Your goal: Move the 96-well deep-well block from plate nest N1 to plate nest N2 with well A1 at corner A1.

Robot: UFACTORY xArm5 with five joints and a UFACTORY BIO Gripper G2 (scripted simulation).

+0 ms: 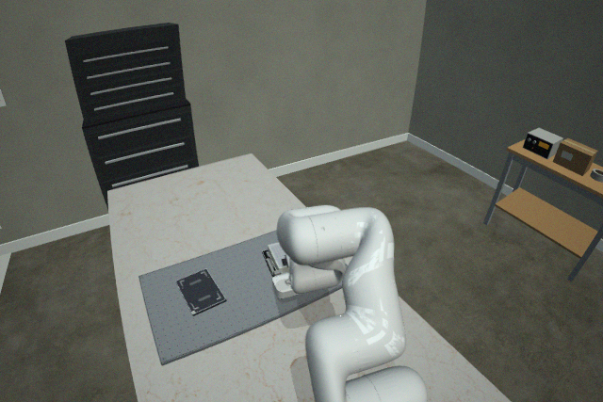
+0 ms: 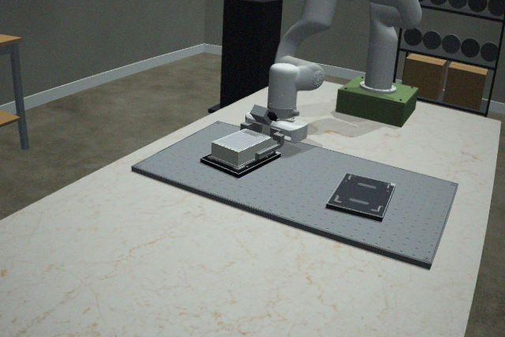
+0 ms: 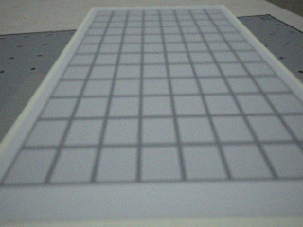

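My hand is 10 mm short of the white 96-well deep-well block. Round my hand: plate nest N2 (30 mm ahead, 310 mm to the left, 20 mm below); then black plate nest N1 (10 mm ahead, 20 mm below).
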